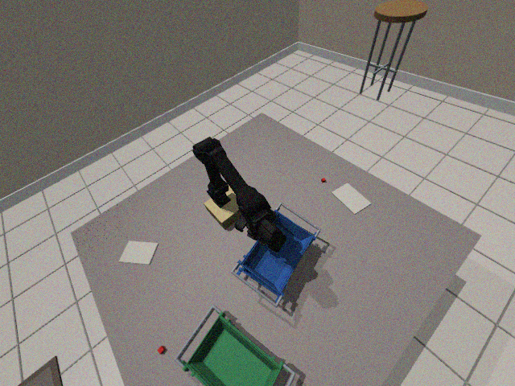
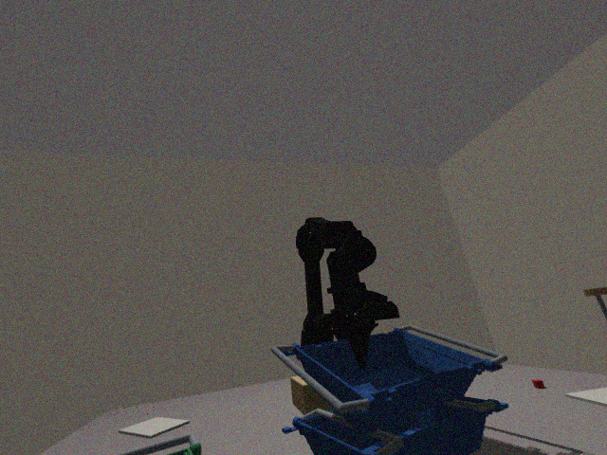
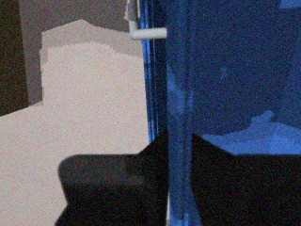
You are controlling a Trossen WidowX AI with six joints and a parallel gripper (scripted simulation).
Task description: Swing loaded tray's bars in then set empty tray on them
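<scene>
My gripper tip is now 7 cm short of the blue tray, 2 cm to the right of it and 1 cm below it.
</scene>
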